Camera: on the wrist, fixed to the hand. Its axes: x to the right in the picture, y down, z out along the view.
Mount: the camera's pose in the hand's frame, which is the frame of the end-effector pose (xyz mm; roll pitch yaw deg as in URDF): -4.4 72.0 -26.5 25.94 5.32 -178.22
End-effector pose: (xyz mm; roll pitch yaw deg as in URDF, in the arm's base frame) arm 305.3 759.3 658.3 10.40 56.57 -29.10
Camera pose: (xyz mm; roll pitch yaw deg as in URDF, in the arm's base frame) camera 330.4 831.8 654.8 14.45 -51.01 152.15
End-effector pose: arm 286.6 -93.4 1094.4 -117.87 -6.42 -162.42
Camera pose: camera 268.1 -39.4 1043.0 144.02 2.35 21.45
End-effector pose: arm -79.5 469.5 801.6 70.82 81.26 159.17
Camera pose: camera -151.0 444.6 815.0 -25.09 -77.06 -41.05
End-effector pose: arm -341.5 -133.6 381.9 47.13 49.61 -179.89
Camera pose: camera -365.0 -202.1 407.8 -18.50 -44.62 -3.67
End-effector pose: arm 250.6 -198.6 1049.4 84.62 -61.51 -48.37
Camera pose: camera 233.6 -129.6 1078.5 -68.95 63.32 120.14
